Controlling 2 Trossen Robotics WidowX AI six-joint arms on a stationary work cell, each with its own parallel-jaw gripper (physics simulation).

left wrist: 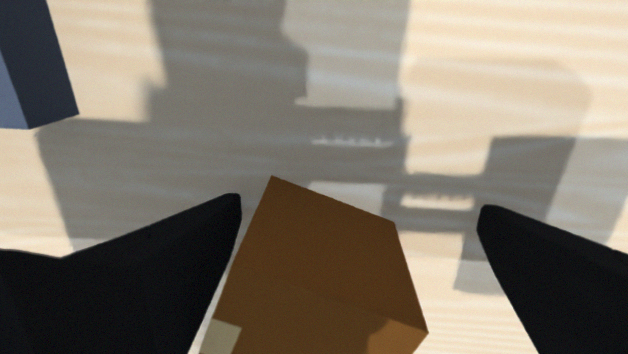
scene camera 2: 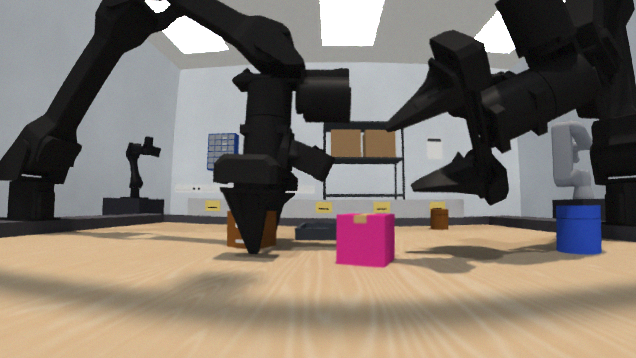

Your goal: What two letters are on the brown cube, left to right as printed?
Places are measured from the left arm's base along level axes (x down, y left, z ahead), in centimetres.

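Where they show: left gripper, between the fingertips: (left wrist: 357, 211) (scene camera 2: 262, 247); right gripper, between the fingertips: (scene camera 2: 400, 161); left arm's base, origin of its link: (scene camera 2: 30, 220); right arm's base, origin of its link: (scene camera 2: 633, 225).
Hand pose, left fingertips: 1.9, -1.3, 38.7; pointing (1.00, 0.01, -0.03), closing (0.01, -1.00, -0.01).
Things, the pixels of their top centre, and the offset from my left fingertips, as dx, dy, dz.
- brown cube, centre of its top: (scene camera 2: 252, 210) -4.5, +1.6, -1.7
- pink cube, centre of its top: (scene camera 2: 367, 214) -4.5, -7.3, +11.7
- dark blue tray, centre of its top: (scene camera 2: 332, 225) -1.7, +15.4, +8.8
- blue cylinder, centre of its top: (scene camera 2: 577, 205) -5.0, -7.1, +35.8
- small brown cylinder, centre of its top: (scene camera 2: 439, 209) -4.2, +26.0, +32.0
The brown cube (scene camera 2: 270, 237) (left wrist: 320, 255) stands on the table, partly hidden behind the near finger in the scene view. A small white patch shows low on its left side there. In the left wrist view a pale strip shows at its lower left corner, and its dark face carries no readable letters. My left gripper (scene camera 2: 253, 249) (left wrist: 357, 211) points down and is open, with the cube between its spread fingers, nearer the left one in the wrist view. My right gripper (scene camera 2: 401, 158) is open and empty, raised above the table at the right.
A pink cube (scene camera 2: 364, 241) with a tan tab stands right of the brown cube. A dark blue tray (scene camera 2: 314, 236) (left wrist: 52, 75) lies behind them. A blue cylinder (scene camera 2: 579, 230) stands at the right, and a small brown cylinder (scene camera 2: 439, 220) farther back.
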